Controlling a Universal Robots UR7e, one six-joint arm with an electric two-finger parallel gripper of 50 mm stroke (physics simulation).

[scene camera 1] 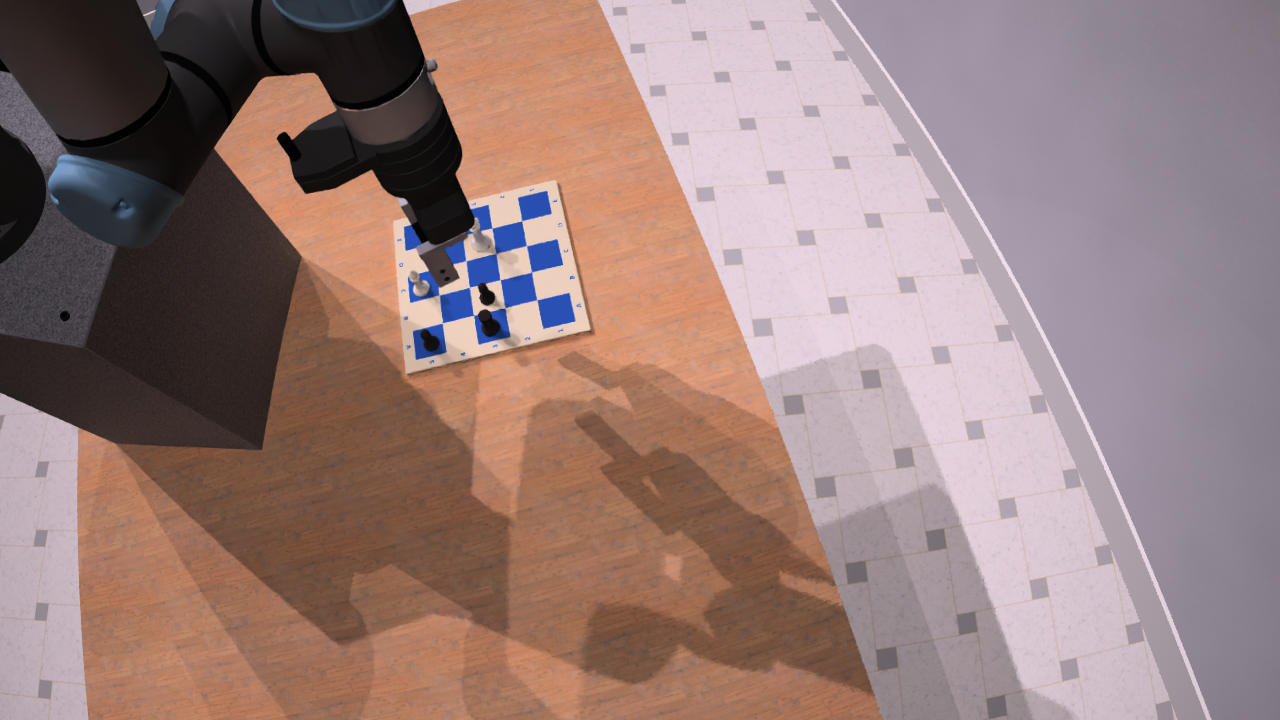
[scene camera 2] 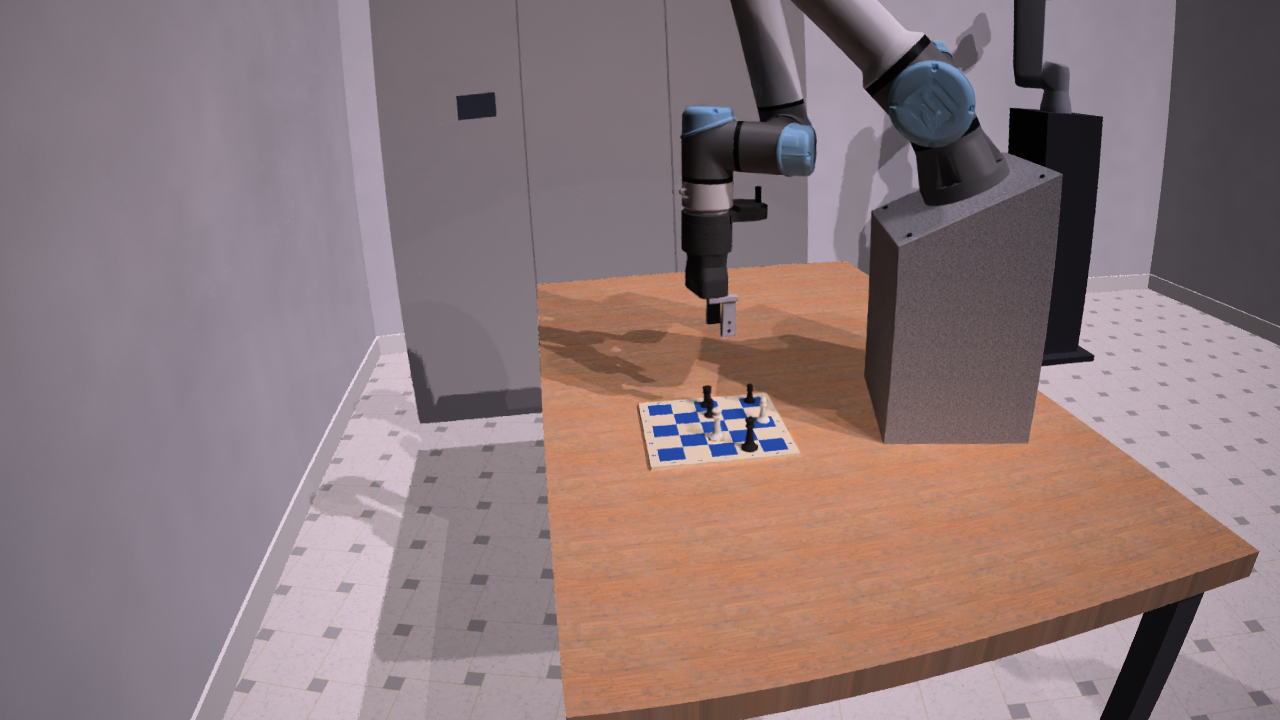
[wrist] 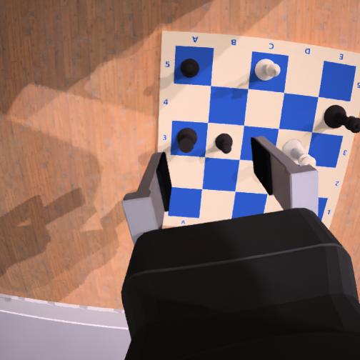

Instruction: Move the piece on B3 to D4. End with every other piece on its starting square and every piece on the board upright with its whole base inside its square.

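Places are measured from the arm's base along level axes (x right, y ahead, z up), in centimetres.
Pixels of known places: gripper, fingertip midpoint: (scene camera 1: 439,258) (scene camera 2: 720,329); arm's base at its link origin: (scene camera 2: 966,185).
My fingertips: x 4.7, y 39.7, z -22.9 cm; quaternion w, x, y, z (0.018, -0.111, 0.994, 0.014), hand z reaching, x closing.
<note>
For each thing: its top centre in the pictures, then the offset to it from my fingertips. "*": a spot on its surface instead.
- small black piece at its top centre: (scene camera 1: 481,285) (scene camera 2: 710,397) dx -2.2, dy +2.2, dz -10.5 cm
- cream board at a spot on its surface: (scene camera 1: 583,321) * dx +3.7, dy +12.5, dz -13.7 cm
A small black piece (scene camera 1: 486,293) (scene camera 2: 709,411) (wrist: 224,143) stands upright on B3. D4 is a bare blue square (wrist: 298,112) on the blue and cream board (scene camera 1: 583,321) (wrist: 168,44). A black piece (wrist: 187,139) stands on A3, directly beside the B3 piece. My gripper (scene camera 2: 720,326) (wrist: 210,161) is open and empty, well above the board. In scene camera 1 it hides part of the board, including the piece on E4. In the wrist view the B3 piece shows between the fingers, beyond their tips.
A white piece (scene camera 1: 480,238) (wrist: 294,148) is on D3, another white piece (scene camera 1: 418,284) (wrist: 266,70) on C5. A black piece (scene camera 2: 750,436) (wrist: 335,116) is on E4, and another (scene camera 1: 430,340) (wrist: 190,68) on A5. The grey pedestal (scene camera 2: 962,313) stands beside the board.
</note>
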